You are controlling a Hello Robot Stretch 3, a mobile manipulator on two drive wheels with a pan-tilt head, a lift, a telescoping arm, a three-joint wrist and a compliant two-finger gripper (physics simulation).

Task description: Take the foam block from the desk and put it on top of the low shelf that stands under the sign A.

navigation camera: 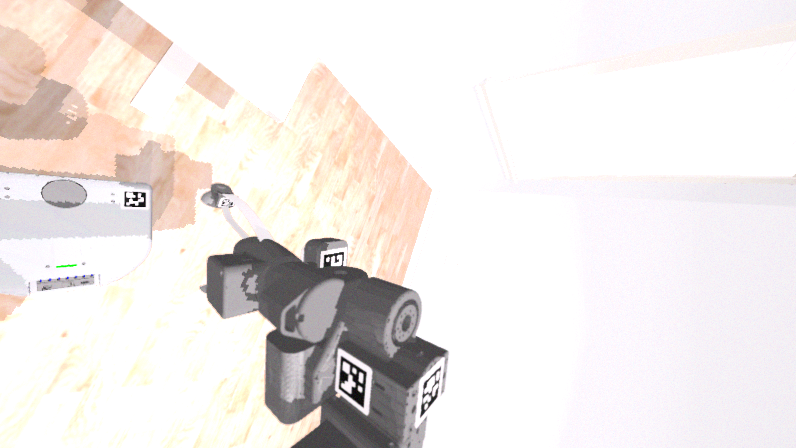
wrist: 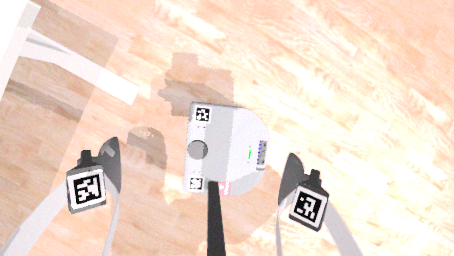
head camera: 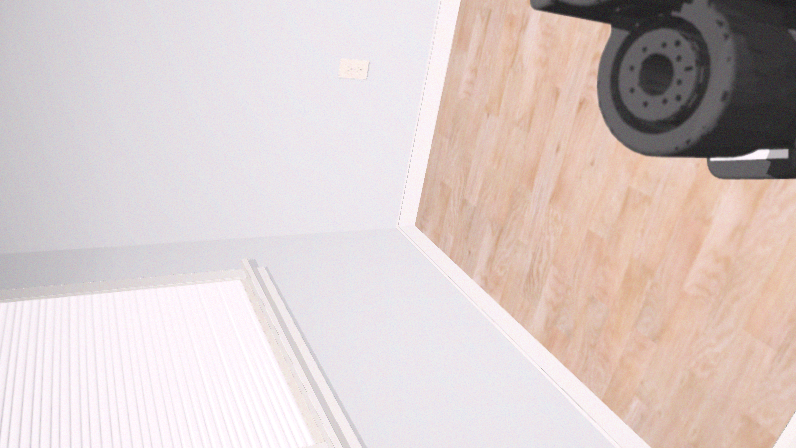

Labels:
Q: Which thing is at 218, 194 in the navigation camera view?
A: The gripper.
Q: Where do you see the gripper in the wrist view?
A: At 203, 164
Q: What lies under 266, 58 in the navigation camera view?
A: A white desk.

